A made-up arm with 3 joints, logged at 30 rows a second.
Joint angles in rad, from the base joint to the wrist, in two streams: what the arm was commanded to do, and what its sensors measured. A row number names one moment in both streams.
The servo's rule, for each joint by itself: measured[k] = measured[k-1] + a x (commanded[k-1-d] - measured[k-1]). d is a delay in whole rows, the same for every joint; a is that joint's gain. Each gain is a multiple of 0.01, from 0.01 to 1. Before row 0 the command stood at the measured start. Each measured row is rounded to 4 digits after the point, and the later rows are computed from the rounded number. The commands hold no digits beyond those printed.
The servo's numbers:
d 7
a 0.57 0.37 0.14
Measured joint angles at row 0: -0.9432 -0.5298 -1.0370
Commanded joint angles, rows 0 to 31: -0.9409 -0.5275 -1.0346; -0.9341 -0.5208 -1.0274; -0.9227 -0.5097 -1.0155; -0.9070 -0.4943 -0.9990; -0.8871 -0.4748 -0.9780; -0.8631 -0.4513 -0.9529; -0.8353 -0.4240 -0.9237; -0.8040 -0.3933 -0.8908; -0.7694 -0.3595 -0.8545; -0.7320 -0.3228 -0.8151; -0.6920 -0.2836 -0.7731; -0.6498 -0.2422 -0.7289; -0.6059 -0.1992 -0.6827; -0.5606 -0.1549 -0.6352; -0.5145 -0.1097 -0.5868; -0.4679 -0.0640 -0.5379; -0.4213 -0.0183 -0.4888; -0.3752 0.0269 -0.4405; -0.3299 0.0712 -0.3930; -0.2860 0.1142 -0.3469; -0.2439 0.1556 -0.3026; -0.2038 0.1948 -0.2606; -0.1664 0.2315 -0.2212; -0.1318 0.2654 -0.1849; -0.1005 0.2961 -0.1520; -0.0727 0.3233 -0.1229; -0.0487 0.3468 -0.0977; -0.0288 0.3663 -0.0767; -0.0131 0.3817 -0.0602; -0.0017 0.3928 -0.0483; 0.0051 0.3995 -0.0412; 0.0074 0.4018 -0.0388
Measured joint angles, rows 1 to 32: -0.9432 -0.5298 -1.0370; -0.9432 -0.5298 -1.0370; -0.9432 -0.5298 -1.0370; -0.9432 -0.5298 -1.0370; -0.9432 -0.5298 -1.0370; -0.9432 -0.5298 -1.0370; -0.9432 -0.5298 -1.0370; -0.9419 -0.5289 -1.0367; -0.9375 -0.5259 -1.0354; -0.9291 -0.5199 -1.0326; -0.9165 -0.5104 -1.0279; -0.8997 -0.4972 -1.0209; -0.8788 -0.4802 -1.0114; -0.8540 -0.4594 -0.9991; -0.8255 -0.4349 -0.9839; -0.7935 -0.4070 -0.9658; -0.7584 -0.3758 -0.9447; -0.7206 -0.3417 -0.9207; -0.6802 -0.3049 -0.8938; -0.6378 -0.2658 -0.8642; -0.5938 -0.2248 -0.8321; -0.5486 -0.1822 -0.7978; -0.5026 -0.1385 -0.7614; -0.4563 -0.0940 -0.7232; -0.4101 -0.0493 -0.6836; -0.3644 -0.0047 -0.6429; -0.3197 0.0393 -0.6015; -0.2765 0.0823 -0.5597; -0.2351 0.1239 -0.5178; -0.1959 0.1637 -0.4763; -0.1594 0.2013 -0.4355; -0.1258 0.2364 -0.3958
